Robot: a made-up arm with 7 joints. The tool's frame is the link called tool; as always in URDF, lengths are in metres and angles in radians. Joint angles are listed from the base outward.
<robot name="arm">
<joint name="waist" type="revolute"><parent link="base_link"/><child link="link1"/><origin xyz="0 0 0" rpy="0 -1.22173 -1.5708"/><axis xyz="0 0 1"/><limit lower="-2.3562" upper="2.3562"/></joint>
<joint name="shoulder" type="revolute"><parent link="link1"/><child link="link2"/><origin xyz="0 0 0" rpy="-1.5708 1.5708 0"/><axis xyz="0 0 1"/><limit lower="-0.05" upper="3.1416"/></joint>
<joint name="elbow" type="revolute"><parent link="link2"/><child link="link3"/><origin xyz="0 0 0" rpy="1.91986 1.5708 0"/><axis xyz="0 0 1"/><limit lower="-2.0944" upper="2.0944"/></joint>
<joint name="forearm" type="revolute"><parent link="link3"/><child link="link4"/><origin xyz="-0.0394 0 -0.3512" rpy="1.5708 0 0"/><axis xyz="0 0 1"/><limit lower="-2.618" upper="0.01"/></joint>
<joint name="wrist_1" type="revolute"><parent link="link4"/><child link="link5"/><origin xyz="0.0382 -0.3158 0" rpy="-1.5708 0 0"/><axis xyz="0 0 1"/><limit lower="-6.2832" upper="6.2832"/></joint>
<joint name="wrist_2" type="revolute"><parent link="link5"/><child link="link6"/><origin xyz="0 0 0" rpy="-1.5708 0 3.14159"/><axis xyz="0 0 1"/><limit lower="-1.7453" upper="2.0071"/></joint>
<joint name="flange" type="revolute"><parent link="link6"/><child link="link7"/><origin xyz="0 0 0" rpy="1.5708 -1.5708 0"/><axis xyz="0 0 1"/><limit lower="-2.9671" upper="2.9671"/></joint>
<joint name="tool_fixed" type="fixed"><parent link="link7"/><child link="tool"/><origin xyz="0 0 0" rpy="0 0 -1.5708"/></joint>
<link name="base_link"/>
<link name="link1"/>
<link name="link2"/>
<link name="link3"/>
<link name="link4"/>
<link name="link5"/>
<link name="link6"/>
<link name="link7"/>
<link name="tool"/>
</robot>
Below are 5 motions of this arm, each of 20 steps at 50 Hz.
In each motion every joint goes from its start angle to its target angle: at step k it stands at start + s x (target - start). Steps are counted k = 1, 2, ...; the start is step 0. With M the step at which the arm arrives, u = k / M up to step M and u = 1 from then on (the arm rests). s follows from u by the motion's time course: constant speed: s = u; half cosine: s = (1 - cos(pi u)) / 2; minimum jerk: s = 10 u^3 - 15 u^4 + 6 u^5.
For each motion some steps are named. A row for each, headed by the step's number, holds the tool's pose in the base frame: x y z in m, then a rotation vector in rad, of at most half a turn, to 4 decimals.
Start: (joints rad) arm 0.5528 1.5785 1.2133 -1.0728 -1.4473 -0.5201 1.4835
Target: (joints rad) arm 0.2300 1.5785 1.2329 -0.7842 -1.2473 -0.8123 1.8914
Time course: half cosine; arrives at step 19
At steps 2, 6, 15, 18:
2: 0.1315 0.5579 0.2209 1.3777 -1.0792 -0.5382
6: 0.1191 0.5683 0.2225 1.2588 -1.1971 -0.4172
15: 0.0825 0.6013 0.2132 0.7916 -1.5663 -0.0539
18: 0.0781 0.6059 0.2100 0.7136 -1.6159 -0.0068

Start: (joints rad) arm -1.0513 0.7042 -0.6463 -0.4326 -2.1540 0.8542 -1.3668
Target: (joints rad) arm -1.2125 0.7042 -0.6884 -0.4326 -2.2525 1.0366 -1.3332
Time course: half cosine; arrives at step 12
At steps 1, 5, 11, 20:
1: 0.6121 0.2168 -0.1573 -1.7602 -1.6945 0.8270
5: 0.6237 0.2038 -0.1260 -1.8324 -1.7216 0.6821
11: 0.6393 0.1808 -0.0706 -1.9468 -1.7527 0.4199
20: 0.6397 0.1802 -0.0690 -1.9498 -1.7533 0.4124

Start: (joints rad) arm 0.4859 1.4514 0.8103 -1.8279 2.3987 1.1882 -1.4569
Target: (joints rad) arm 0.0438 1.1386 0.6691 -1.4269 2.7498 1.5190 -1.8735
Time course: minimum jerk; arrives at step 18
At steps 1, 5, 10, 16, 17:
1: 0.2582 0.3791 0.1013 -0.1818 -1.1657 -1.3241
5: 0.2539 0.3988 0.0953 -0.2088 -1.2540 -1.3252
10: 0.2494 0.4574 0.0549 -0.3005 -1.6094 -1.3399
16: 0.2640 0.4878 0.0039 -0.3576 -1.9493 -1.3462
17: 0.2647 0.4883 0.0024 -0.3588 -1.9586 -1.3460

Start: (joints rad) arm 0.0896 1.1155 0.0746 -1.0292 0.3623 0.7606 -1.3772
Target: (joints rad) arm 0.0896 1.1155 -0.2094 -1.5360 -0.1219 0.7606 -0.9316
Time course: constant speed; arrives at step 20
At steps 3, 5, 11, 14, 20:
3: 0.2697 0.4865 -0.2472 0.9543 0.2974 -1.2264
5: 0.2787 0.4707 -0.2497 0.9926 0.2856 -1.2600
11: 0.3000 0.4200 -0.2579 1.1064 0.2243 -1.3577
14: 0.3071 0.3931 -0.2621 1.1612 0.1787 -1.4042
20: 0.3142 0.3374 -0.2699 1.2619 0.0570 -1.4906

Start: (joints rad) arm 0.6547 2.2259 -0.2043 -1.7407 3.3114 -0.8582 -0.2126
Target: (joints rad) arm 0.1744 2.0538 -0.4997 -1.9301 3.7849 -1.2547 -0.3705
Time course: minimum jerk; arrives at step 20
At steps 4, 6, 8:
4: 0.2948 0.3837 -0.0589 0.4371 -1.3586 1.1931
6: 0.2914 0.3805 -0.0584 0.4561 -1.3616 1.2577
8: 0.2871 0.3751 -0.0585 0.4845 -1.3549 1.3521

